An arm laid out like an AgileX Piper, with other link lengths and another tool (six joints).
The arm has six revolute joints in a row. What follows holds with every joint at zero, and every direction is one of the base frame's. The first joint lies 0.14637 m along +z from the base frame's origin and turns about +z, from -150 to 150 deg. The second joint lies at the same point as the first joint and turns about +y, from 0 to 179.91 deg. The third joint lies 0.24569 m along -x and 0.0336 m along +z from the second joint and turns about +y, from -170 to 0 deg. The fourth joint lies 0.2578 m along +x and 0.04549 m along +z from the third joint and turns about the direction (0.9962, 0, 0.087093), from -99.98 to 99.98 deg. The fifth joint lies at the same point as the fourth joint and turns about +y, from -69.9 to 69.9 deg. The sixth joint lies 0.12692 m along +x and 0.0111 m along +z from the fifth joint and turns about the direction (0.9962, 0, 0.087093), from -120 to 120 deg. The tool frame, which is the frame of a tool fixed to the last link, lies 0.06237 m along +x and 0.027 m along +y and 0.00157 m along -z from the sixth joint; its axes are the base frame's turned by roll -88.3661, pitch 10.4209 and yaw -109.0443 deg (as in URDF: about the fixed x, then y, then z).
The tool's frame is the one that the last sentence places.
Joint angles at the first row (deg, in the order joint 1, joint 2, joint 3, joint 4, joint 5, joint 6):
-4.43, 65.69, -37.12, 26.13, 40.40, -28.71
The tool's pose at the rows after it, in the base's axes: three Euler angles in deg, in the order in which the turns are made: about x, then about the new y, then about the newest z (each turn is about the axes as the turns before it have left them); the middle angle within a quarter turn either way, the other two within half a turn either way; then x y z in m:
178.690, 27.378, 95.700, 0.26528, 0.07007, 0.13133
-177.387, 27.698, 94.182, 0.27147, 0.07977, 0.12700
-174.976, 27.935, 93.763, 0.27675, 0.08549, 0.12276
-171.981, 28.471, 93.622, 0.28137, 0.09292, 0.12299
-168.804, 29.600, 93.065, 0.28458, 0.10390, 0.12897
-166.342, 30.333, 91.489, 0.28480, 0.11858, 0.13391
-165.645, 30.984, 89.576, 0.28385, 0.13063, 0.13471
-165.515, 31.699, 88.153, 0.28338, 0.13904, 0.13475
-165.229, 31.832, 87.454, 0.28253, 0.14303, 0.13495
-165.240, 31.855, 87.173, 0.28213, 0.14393, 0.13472
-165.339, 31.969, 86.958, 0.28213, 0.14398, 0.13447
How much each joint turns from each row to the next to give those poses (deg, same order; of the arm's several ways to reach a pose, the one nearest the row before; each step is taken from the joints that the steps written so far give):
0.00, 4.81, 0.00, 7.74, -1.52, -6.94
0.00, 3.07, -0.13, 7.22, -0.71, -6.49
0.00, 2.40, 0.00, 5.30, -0.77, -4.57
0.11, 1.64, 0.00, 5.81, -0.03, -4.21
1.05, 0.36, 0.00, 5.16, 0.12, -2.88
2.59, 0.00, -0.02, 3.16, -0.60, -1.19
2.97, 0.00, 0.00, 0.95, -1.74, -0.36
2.33, 0.00, 0.00, 0.44, -1.75, -0.26
0.96, 0.00, 0.00, 0.24, -0.48, -0.09
0.26, 0.00, 0.00, -0.12, -0.14, 0.00
0.09, 0.00, 0.00, -0.10, -0.14, -0.14

